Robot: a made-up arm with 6 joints.
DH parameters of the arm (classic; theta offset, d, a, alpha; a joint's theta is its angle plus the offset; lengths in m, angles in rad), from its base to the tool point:
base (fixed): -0.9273 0 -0.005 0
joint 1: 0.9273 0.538 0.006 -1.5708
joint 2: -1.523 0 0.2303 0
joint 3: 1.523 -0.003 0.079 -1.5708
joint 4: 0 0.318 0.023 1.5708
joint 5: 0 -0.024 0.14 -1.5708
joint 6: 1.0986 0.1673 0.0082 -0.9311
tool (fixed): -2.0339 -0.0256 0 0
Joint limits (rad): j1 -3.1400..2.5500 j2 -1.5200..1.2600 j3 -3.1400..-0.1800 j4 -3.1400..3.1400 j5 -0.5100..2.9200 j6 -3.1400..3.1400
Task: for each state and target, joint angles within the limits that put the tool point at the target. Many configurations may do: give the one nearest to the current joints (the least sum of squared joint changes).
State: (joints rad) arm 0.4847 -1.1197 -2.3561 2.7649 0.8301 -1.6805
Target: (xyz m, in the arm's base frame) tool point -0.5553 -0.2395 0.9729
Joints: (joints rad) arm 0.4220 -1.2243 -2.5965 2.7705 0.9133 -1.6393
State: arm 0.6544 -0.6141 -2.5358 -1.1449 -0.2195 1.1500
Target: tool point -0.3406 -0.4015 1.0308
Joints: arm 1.1641 -0.8014 -2.6728 -0.9993 -0.2786 1.1698
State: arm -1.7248 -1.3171 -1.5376 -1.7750 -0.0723 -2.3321
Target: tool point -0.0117 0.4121 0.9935
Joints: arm -1.1493 -1.5200 -1.8267 -1.7394 -0.1152 -2.3533
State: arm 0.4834 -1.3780 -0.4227 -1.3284 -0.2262 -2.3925
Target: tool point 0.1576 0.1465 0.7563
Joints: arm -0.0963 -1.5200 -0.5999 -2.2042 -0.3596 -2.3826
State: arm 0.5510 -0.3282 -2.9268 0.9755 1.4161 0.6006
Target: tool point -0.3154 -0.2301 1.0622
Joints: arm 0.9285 -0.7374 -3.1400 0.8869 1.9262 0.6482
